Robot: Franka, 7 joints.
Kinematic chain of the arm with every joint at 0, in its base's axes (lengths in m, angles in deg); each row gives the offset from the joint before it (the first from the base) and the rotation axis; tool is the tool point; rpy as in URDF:
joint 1: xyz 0 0 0.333 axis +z
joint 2: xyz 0 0 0 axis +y
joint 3: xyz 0 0 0.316 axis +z
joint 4: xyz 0.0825 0 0 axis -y
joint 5: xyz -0.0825 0 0.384 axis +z
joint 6: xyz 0 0 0 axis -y
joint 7: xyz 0.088 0 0 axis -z
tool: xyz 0 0 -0.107 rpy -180 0 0
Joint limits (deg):
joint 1: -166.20..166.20
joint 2: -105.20..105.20
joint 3: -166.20..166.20
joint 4: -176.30..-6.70
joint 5: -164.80..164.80
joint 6: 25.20..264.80
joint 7: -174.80..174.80
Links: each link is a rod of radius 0.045 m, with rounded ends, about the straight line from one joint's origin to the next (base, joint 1, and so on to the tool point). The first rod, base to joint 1, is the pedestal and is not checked.
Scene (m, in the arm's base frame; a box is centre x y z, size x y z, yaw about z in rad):
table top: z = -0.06
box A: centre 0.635 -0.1 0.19 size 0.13 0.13 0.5 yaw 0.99
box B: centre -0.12 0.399 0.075 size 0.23 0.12 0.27 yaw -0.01
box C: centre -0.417 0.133 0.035 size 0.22 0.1 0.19 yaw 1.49
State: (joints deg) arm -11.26 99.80 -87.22 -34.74 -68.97 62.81 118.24
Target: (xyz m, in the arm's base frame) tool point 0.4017 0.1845 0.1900
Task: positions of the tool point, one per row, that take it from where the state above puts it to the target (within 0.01 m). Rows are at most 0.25 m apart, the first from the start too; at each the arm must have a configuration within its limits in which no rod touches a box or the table.
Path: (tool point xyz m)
1: 0.4750 -0.5291 0.2793
2: 0.3169 -0.5694 0.2165
3: 0.1650 -0.5474 0.1535
4: 0.0381 -0.4779 0.1013
5: -0.0560 -0.3812 0.0667
6: -0.1195 -0.2754 0.0531
7: 0.0245 -0.2957 0.0616
8: 0.1717 -0.2615 0.0825
9: 0.3038 -0.1665 0.1117
10: 0.3917 -0.0113 0.1475
11: 0.4017 0.1845 0.1900

